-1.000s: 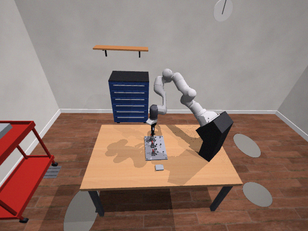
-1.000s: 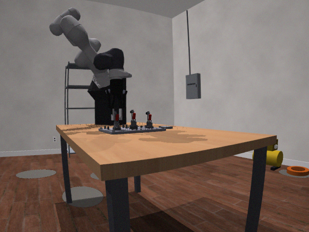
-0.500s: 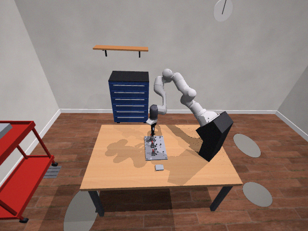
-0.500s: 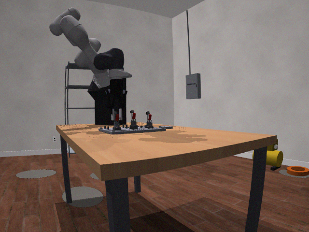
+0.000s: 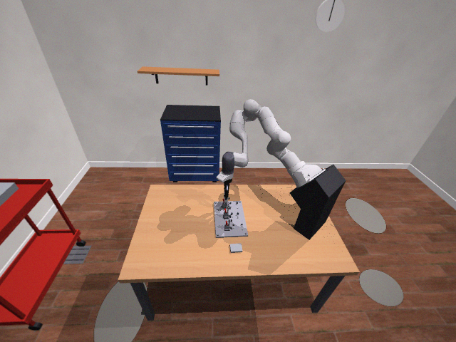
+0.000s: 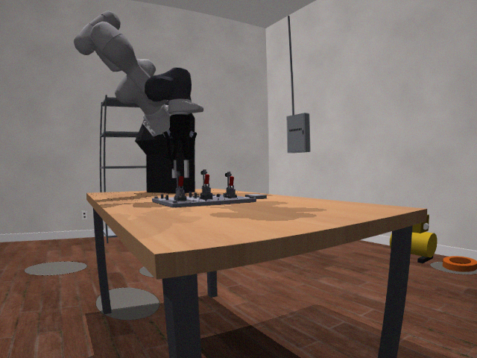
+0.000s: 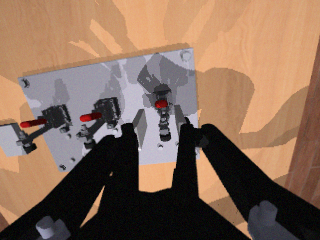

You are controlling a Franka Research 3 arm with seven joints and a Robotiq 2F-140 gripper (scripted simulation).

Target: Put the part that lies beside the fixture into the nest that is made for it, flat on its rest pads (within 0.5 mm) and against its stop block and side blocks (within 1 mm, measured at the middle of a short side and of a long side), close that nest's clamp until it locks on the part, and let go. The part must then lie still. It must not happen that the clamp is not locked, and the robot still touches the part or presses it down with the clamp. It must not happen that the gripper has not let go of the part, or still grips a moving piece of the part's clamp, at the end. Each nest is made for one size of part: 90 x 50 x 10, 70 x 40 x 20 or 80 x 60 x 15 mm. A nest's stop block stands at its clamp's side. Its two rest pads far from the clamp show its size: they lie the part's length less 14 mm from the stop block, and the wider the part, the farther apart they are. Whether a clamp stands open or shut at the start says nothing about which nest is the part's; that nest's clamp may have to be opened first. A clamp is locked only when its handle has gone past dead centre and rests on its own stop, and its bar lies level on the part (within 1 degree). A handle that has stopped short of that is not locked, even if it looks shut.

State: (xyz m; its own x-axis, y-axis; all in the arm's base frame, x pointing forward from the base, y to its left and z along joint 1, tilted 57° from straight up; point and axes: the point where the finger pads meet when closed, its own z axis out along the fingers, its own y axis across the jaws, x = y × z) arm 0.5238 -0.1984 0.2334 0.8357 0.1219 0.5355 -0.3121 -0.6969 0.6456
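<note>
My gripper is now 80 mm short of the grey block part, 370 mm to the right of it and 120 mm above it. The rest, counted from my hand: grey fixture plate: 10 mm ahead, 110 mm to the left, 120 mm below.
</note>
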